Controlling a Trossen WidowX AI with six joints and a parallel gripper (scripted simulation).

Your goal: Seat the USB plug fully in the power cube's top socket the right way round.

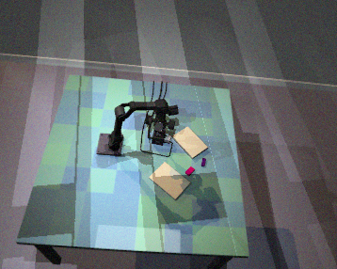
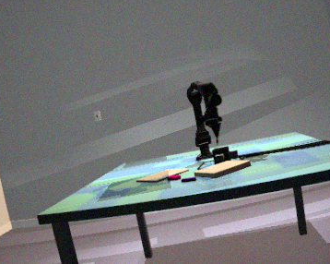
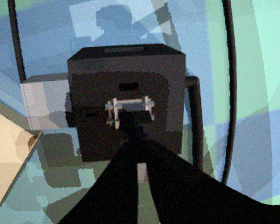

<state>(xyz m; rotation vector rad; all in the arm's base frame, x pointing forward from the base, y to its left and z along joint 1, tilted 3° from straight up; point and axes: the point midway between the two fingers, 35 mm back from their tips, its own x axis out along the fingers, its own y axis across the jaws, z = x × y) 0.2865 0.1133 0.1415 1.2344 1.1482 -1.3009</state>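
The metal USB plug is 20 mm below my gripper tip. Round my gripper tip: purple block (330 mm ahead, 130 mm to the right, 130 mm below); then magenta block (240 mm ahead, 210 mm to the right, 130 mm below).
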